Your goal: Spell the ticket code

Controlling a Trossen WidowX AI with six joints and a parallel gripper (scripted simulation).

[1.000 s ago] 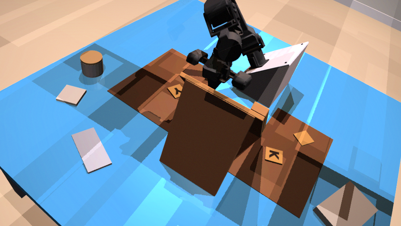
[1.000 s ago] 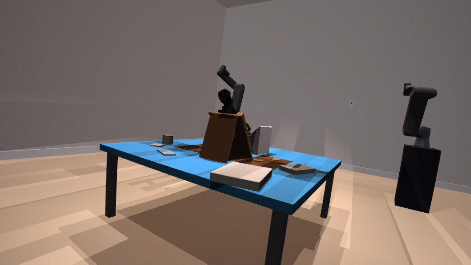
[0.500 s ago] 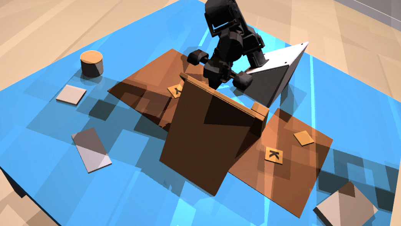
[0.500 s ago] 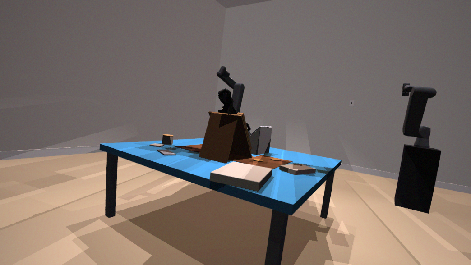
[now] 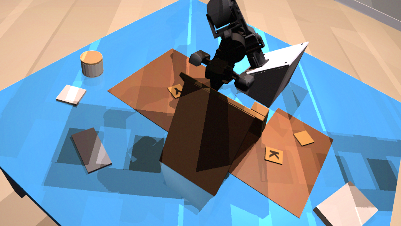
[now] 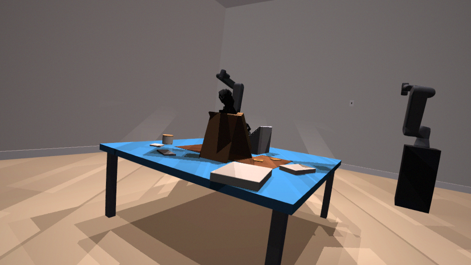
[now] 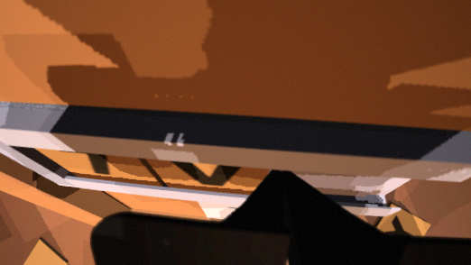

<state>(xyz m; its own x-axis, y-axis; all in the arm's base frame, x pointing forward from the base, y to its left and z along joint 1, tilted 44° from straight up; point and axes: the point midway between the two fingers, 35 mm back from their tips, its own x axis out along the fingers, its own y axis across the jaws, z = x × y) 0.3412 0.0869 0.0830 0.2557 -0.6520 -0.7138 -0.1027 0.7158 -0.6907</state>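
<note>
The white ticket lies 5 cm behind my gripper tip, 1 cm to the left of it and 8 cm below it. Also, from my gripper tip: grey card 30 cm ahead, 20 cm to the right, 17 cm below; then brown mat 15 cm behind, 1 cm to the left, 18 cm below; then white card 21 cm ahead, 43 cm to the right, 17 cm below.
</note>
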